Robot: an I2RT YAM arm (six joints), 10 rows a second.
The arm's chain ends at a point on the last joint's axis. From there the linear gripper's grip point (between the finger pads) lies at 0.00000 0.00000 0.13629 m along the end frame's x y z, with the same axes.
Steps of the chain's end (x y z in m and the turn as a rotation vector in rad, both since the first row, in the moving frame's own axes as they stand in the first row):
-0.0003 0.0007 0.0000 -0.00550 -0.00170 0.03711
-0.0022 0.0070 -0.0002 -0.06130 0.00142 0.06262
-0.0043 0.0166 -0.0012 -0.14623 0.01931 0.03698
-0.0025 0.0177 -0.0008 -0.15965 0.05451 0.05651
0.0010 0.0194 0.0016 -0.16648 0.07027 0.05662
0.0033 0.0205 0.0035 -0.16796 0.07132 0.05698
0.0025 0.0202 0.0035 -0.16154 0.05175 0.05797
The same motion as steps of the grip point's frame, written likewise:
-0.0005 0.0014 0.0000 -0.00550 -0.00170 0.03711
-0.0023 0.0153 -0.0005 -0.06130 0.00142 0.06262
-0.0020 0.0365 -0.0027 -0.14623 0.01931 0.03698
0.0043 0.0396 -0.0027 -0.15965 0.05451 0.05651
0.0099 0.0422 -0.0006 -0.16648 0.07027 0.05662
0.0123 0.0435 0.0012 -0.16796 0.07132 0.05698
0.0089 0.0423 0.0015 -0.16154 0.05175 0.05797

